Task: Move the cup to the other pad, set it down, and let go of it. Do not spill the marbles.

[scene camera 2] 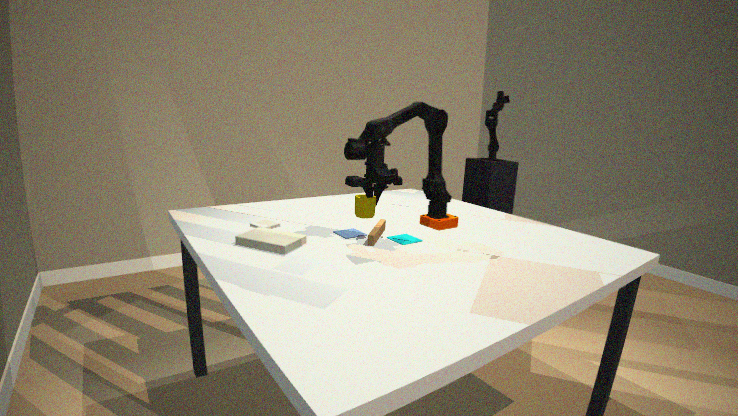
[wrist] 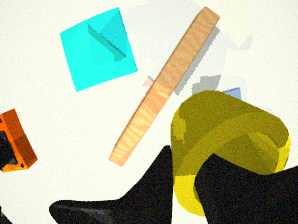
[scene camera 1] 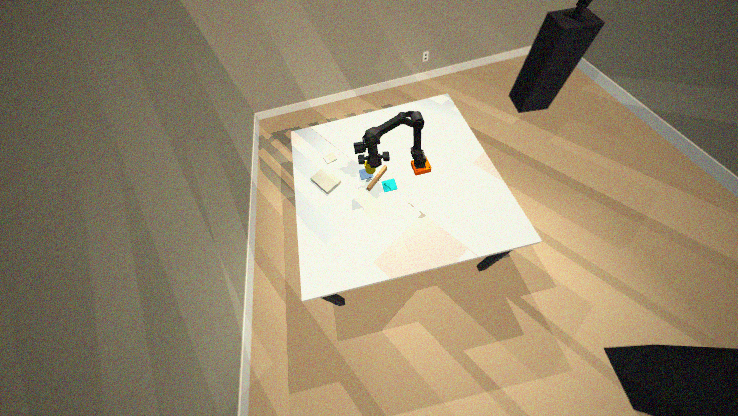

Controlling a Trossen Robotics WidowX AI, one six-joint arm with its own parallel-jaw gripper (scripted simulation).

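Gripper visible: my gripper [scene camera 2: 373, 206], also in the wrist view [wrist: 178, 149]. Objects visible: a cyan pad [wrist: 97, 50], a wooden bar [wrist: 166, 81] and a yellow cup [wrist: 209, 122].
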